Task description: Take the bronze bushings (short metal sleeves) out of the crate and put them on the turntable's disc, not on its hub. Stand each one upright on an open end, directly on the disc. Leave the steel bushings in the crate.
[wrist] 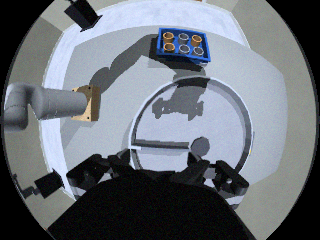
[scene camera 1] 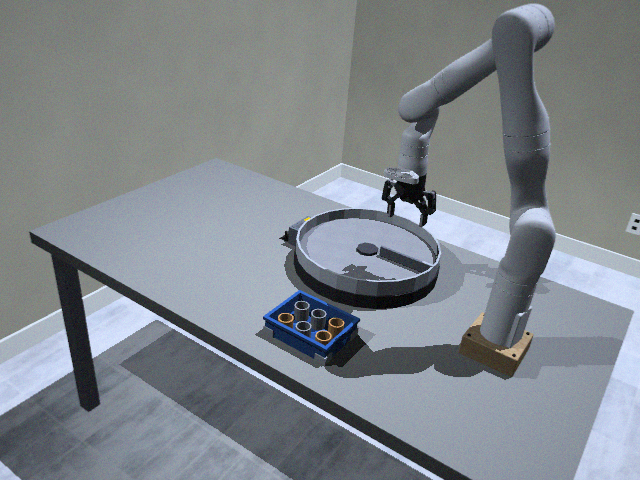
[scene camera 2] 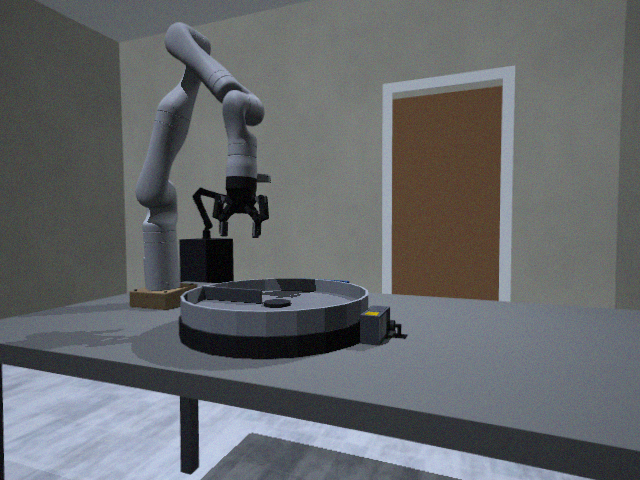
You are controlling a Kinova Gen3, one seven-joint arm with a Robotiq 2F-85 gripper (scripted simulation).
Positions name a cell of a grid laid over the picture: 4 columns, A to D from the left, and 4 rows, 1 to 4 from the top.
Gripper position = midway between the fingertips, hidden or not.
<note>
I see my gripper (scene camera 2: B2).
My gripper is seen too in the wrist view (wrist: B3) and in scene camera 1 (scene camera 1: C2).
</note>
